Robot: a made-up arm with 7 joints. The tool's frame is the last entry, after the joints.
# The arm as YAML. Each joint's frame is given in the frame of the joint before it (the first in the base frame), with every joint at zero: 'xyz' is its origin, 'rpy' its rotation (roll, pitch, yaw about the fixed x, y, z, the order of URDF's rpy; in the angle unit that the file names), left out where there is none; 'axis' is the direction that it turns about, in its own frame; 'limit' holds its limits. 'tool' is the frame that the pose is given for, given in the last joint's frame.
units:
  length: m
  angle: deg
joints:
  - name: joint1
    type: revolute
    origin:
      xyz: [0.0, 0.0, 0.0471]
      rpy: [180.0, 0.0, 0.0]
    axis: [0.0, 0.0, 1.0]
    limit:
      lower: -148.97
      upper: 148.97
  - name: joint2
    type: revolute
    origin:
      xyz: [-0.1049, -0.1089, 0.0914]
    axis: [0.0, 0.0, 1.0]
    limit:
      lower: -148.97
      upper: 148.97
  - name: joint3
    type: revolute
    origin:
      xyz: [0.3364, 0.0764, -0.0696]
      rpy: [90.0, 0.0, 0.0]
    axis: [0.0, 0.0, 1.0]
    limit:
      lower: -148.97
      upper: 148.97
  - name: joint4
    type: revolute
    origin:
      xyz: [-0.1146, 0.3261, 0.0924]
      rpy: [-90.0, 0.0, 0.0]
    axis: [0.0, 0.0, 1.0]
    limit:
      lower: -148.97
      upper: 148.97
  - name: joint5
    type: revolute
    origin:
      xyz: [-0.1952, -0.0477, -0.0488]
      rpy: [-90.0, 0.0, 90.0]
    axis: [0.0, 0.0, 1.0]
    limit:
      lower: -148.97
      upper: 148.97
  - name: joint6
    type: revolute
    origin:
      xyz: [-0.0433, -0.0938, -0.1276]
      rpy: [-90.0, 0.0, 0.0]
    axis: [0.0, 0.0, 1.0]
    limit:
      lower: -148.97
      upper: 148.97
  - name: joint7
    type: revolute
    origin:
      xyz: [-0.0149, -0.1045, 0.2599]
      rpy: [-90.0, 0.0, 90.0]
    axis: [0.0, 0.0, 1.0]
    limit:
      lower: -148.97
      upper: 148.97
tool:
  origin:
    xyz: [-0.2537, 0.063, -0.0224]
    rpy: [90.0, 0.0, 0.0]
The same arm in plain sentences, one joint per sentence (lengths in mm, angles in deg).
The arm has seven revolute joints in a row. What follows holds with every joint at zero, and every direction is one of the base frame's. The first joint lies 47.1 mm along +z from the base frame's origin and turns about -z, from -148.97 to 148.97 deg. The second joint lies 104.9 mm along -x and 108.9 mm along +y and 91.4 mm along -z from the first joint and turns about -z, from -148.97 to 148.97 deg. The third joint lies 336.4 mm along +x and 76.4 mm along -y and 69.6 mm along +z from the second joint and turns about +y, from -148.97 to 148.97 deg. The fourth joint lies 114.6 mm along -x and 92.4 mm along +y and 326.1 mm along -z from the third joint and turns about -z, from -148.97 to 148.97 deg. The fifth joint lies 195.2 mm along -x and 47.7 mm along +y and 48.8 mm along +z from the fourth joint and turns about -x, from -148.97 to 148.97 deg. The sixth joint lies 127.6 mm along +x and 43.3 mm along +y and 93.8 mm along -z from the fifth joint and turns about +z, from -148.97 to 148.97 deg. The seventh joint lies 104.5 mm along -x and 14.9 mm along +y and 259.9 mm along +z from the sixth joint and turns about +y, from -148.97 to 148.97 deg. The tool frame, which is the frame that the pose is given for, lies 253.7 mm along -x and 22.4 mm along -y and 63 mm along -z from the seventh joint; its axes are parallel to the base frame's.
